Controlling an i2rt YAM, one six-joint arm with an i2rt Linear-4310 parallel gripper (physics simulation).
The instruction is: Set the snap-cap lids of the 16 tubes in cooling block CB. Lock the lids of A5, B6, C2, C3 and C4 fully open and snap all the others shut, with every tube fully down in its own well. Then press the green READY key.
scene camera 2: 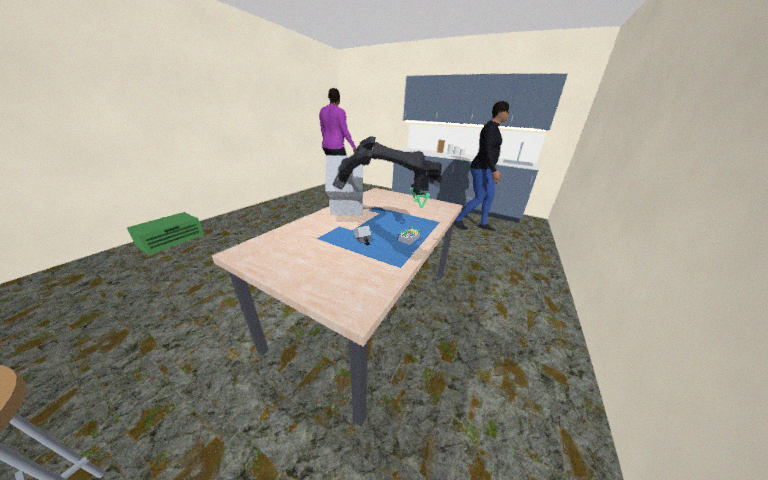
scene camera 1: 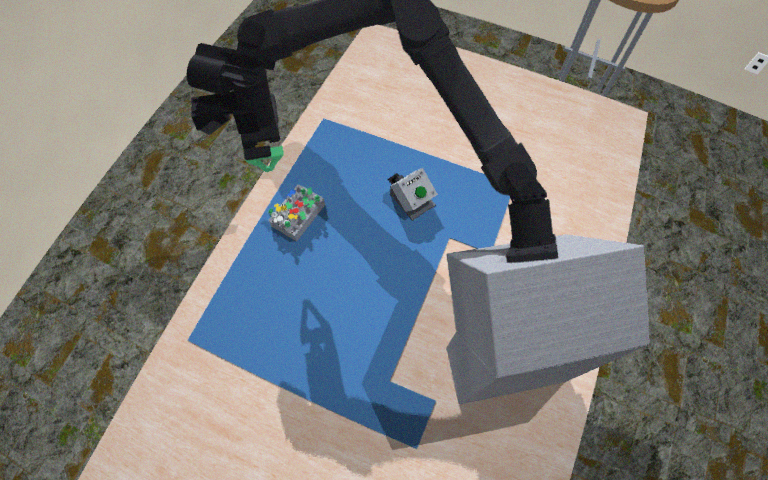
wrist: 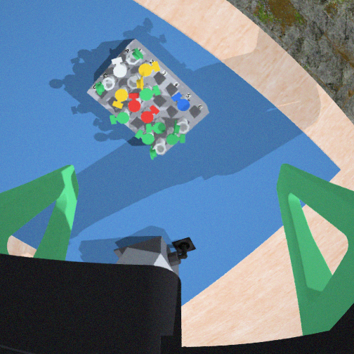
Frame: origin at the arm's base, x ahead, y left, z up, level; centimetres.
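Seen in the pictures: gripper, fingertip midpoint: (scene camera 2: 418, 204) (scene camera 1: 266, 150); arm's base, link origin: (scene camera 2: 344, 173) (scene camera 1: 533, 249).
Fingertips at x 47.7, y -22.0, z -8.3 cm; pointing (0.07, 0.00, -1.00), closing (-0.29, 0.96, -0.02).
Note:
Offsets run from my fingertips to a thing's middle. "*": to the spot under its first point. Level surfaces: height alone.
The grey cooling block CB @(dz -20.6, dx -3.1, dy +2.0 cm) (scene camera 1: 294, 233) (scene camera 2: 407, 240) (wrist: 202, 115) sits on the blue mat, holding tubes with white, yellow, red, green and blue lids. In the wrist view several lids lie flat over their tubes, such as a blue lid (wrist: 183, 104) and a red lid (wrist: 134, 105). Several tubes show open mouths, such as an open tube (wrist: 108, 83) with its green lid (wrist: 100, 88) standing off to the side. Exact lid angles are unclear. The green READY key (scene camera 1: 420, 192) is on a grey box @(* dz -15.6, dx -27.6, dy -1.0 cm) (scene camera 1: 404, 195) (scene camera 2: 362, 231) (wrist: 142, 255). My gripper (scene camera 1: 268, 165) (scene camera 2: 420, 202) (wrist: 177, 175) is open and empty, high above the table, away from the block.
The blue mat @(dz -22.2 cm) (scene camera 1: 254, 305) (scene camera 2: 390, 257) (wrist: 240, 210) lies on the wooden table @(dz -22.4 cm) (scene camera 1: 589, 135) (scene camera 2: 305, 277) (wrist: 240, 305). The arm stands on a grey pedestal (scene camera 1: 566, 311) (scene camera 2: 345, 204). Two people (scene camera 2: 334, 124) (scene camera 2: 488, 147) are beyond the table.

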